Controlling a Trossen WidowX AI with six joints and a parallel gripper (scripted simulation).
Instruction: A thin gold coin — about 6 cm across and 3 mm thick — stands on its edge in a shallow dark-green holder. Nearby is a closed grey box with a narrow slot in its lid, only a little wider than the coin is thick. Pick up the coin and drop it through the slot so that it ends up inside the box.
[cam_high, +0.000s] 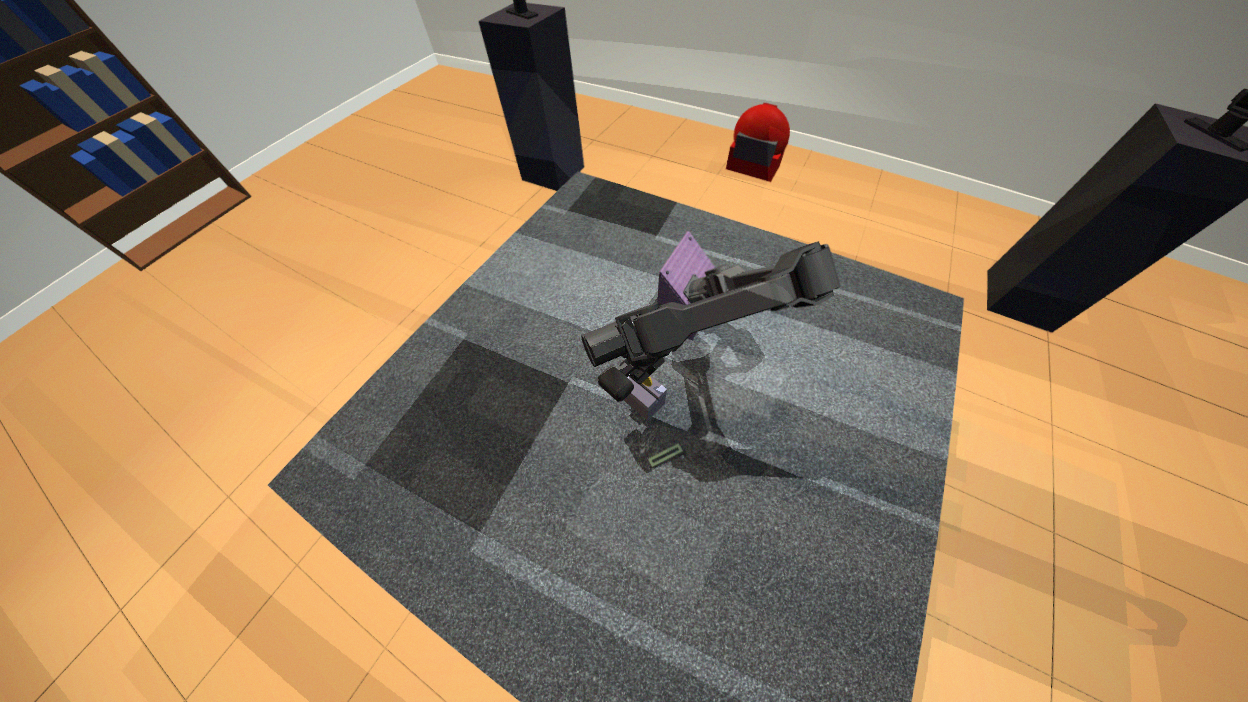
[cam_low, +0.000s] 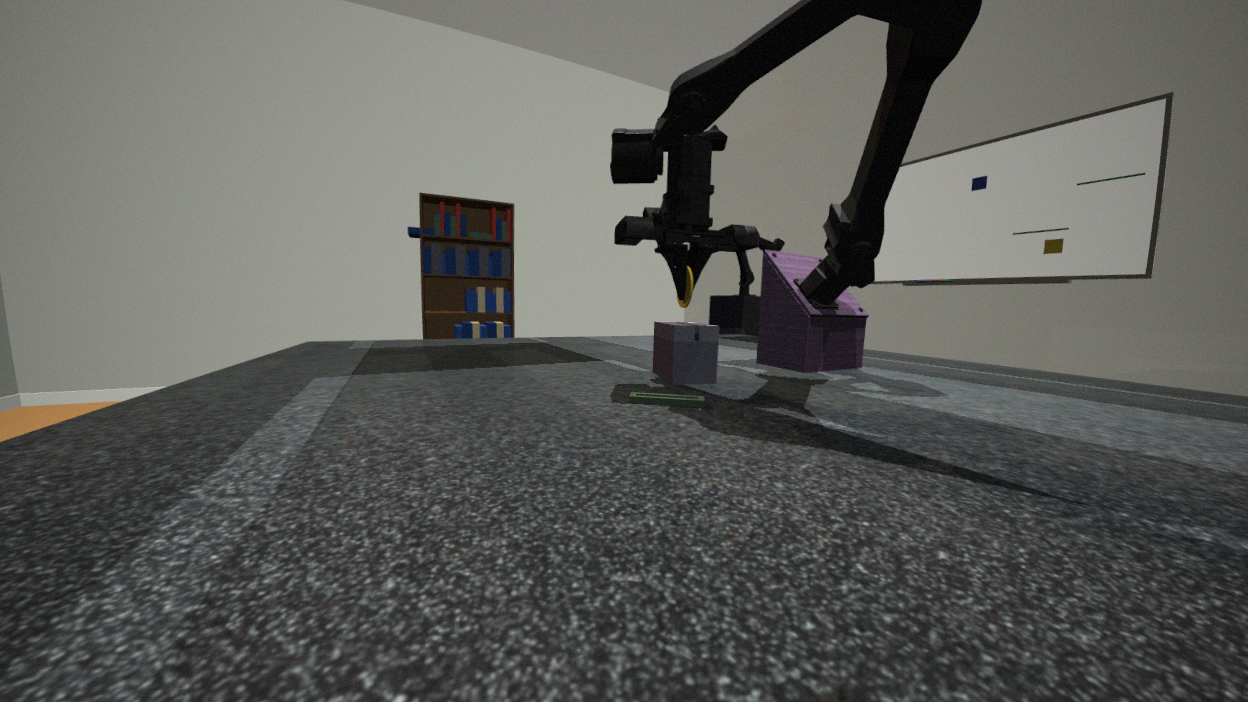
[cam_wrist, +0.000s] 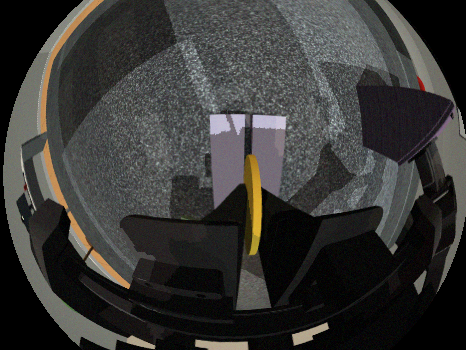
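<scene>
The gold coin lies 20 mm above my gripper tip.
</scene>
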